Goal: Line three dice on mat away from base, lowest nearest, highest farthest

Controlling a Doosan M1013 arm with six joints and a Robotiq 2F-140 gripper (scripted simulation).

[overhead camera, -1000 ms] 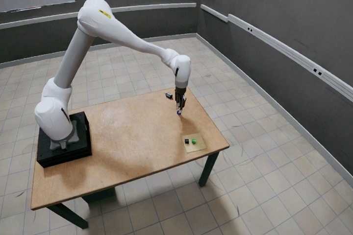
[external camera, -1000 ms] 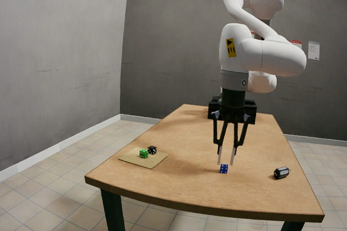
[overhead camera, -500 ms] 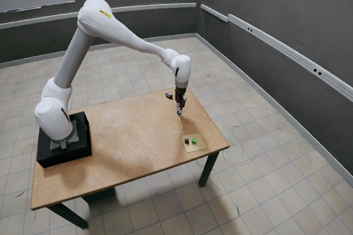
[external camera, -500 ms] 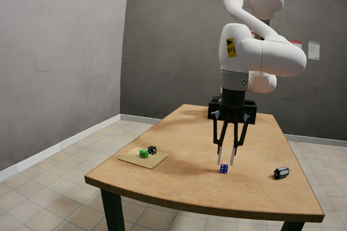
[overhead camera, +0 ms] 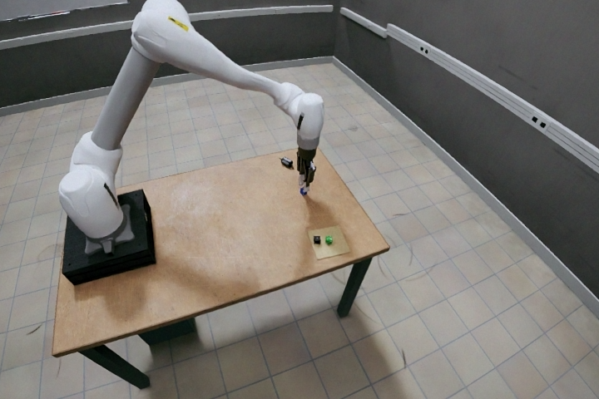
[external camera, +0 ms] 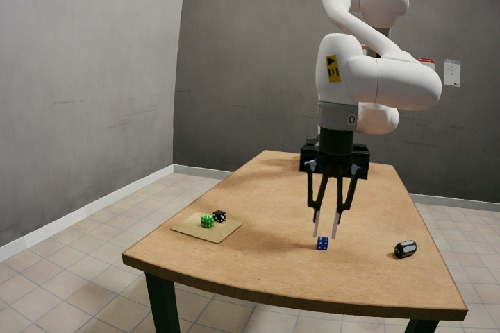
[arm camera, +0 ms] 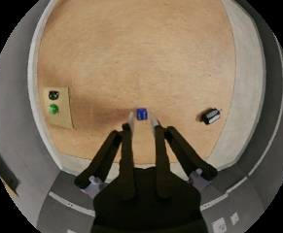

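My hand is 50 mm above the blue die. Also, from my hand: tan mat 30 mm behind, 290 mm to the right, 60 mm below; then green die 30 mm behind, 290 mm to the right, 50 mm below; then black die 80 mm behind, 280 mm to the right, 50 mm below.
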